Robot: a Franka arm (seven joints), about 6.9 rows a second.
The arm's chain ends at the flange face. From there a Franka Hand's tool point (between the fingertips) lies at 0.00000 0.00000 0.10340 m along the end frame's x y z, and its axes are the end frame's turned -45 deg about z.
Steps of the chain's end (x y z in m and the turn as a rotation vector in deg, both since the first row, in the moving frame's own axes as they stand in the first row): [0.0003 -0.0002 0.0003 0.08 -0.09 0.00]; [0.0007 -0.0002 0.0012 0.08 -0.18 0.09]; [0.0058 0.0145 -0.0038 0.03 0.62 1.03]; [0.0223 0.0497 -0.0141 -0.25 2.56 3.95]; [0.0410 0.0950 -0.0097 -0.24 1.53 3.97]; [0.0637 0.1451 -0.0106 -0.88 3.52 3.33]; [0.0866 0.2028 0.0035 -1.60 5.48 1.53]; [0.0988 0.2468 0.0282 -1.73 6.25 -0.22]
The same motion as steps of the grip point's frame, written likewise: [0.0003 -0.0001 0.0003 0.12 -0.01 0.00]; [0.0005 0.0000 0.0012 0.18 -0.07 0.09]; [-0.0053 0.0151 -0.0038 -0.42 0.46 1.03]; [-0.0166 0.0546 -0.0142 -1.99 1.63 3.95]; [-0.0366 0.0985 -0.0097 -1.25 0.91 3.97]; [-0.0544 0.1533 -0.0108 -3.11 1.87 3.33]; [-0.0773 0.2137 0.0030 -5.01 2.74 1.53]; [-0.0989 0.2545 0.0275 -5.64 3.20 -0.22]
